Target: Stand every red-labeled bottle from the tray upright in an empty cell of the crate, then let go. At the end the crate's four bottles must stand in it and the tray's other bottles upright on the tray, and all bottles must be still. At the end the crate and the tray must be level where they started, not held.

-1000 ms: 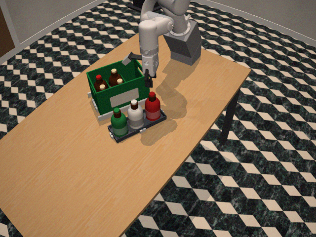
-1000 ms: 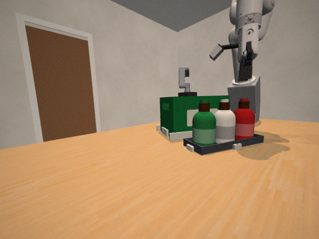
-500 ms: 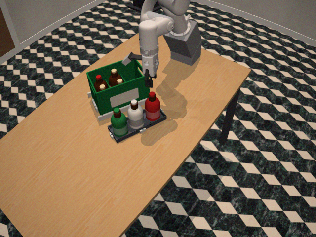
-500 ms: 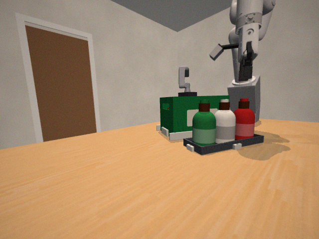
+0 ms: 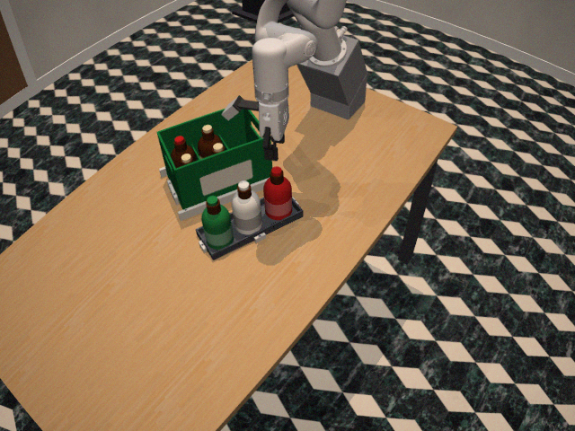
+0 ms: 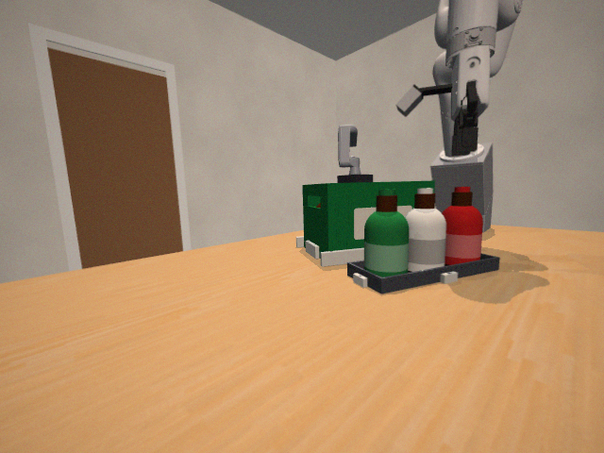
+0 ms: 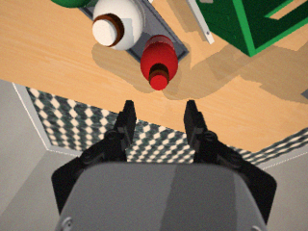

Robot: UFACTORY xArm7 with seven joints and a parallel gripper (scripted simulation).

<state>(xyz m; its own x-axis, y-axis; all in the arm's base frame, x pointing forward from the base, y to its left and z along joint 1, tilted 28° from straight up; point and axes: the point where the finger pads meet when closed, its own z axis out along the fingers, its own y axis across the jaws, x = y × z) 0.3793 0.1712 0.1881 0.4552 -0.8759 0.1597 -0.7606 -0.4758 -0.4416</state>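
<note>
Now: the red-labeled bottle 16 cm below my hand. Round my hand: tray 9 cm ahead, 2 cm to the right, 23 cm below; then green bottle 18 cm ahead, 4 cm to the right, 16 cm below; then white bottle 9 cm ahead, 2 cm to the right, 16 cm below.
</note>
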